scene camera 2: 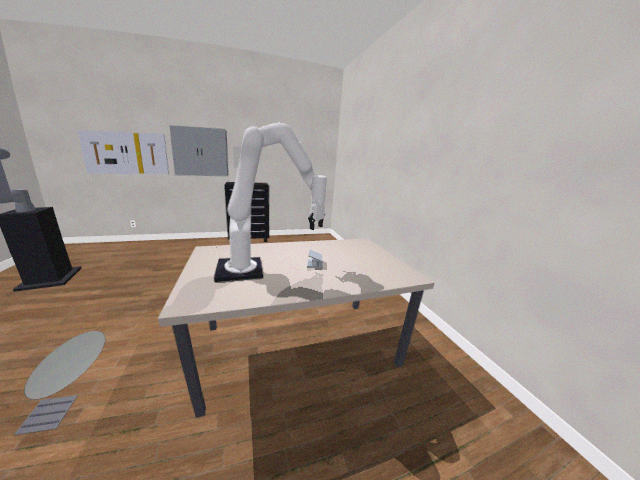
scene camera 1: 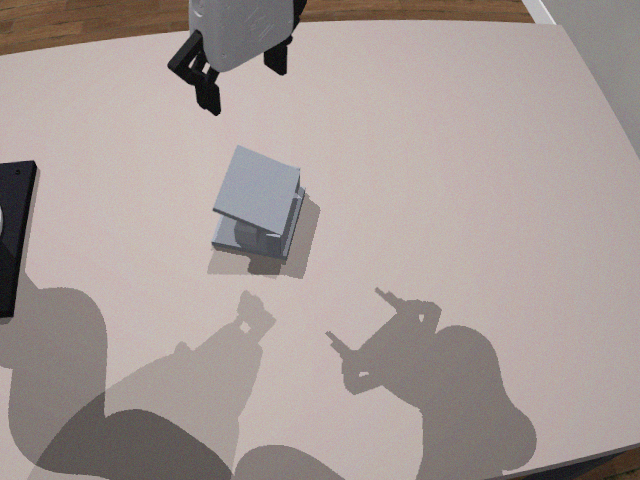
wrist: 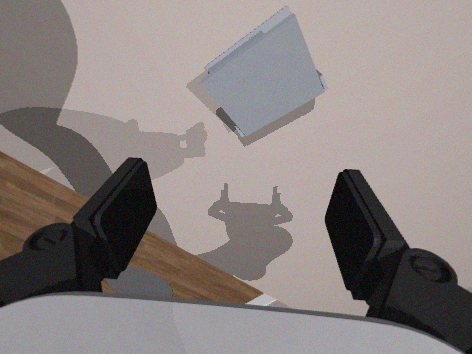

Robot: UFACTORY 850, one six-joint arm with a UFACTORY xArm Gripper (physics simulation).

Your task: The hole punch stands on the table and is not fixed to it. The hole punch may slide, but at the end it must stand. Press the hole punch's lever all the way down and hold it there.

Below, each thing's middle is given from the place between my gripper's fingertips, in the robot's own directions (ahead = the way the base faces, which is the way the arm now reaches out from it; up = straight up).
The lever [scene camera 1: 257, 191] lies 20 cm below my hand, 1 cm to the left of it and 1 cm ahead of it. The rest, counted from my hand: grey-blue hole punch [scene camera 1: 229, 234]: 22 cm below, 1 cm to the left, 1 cm ahead.
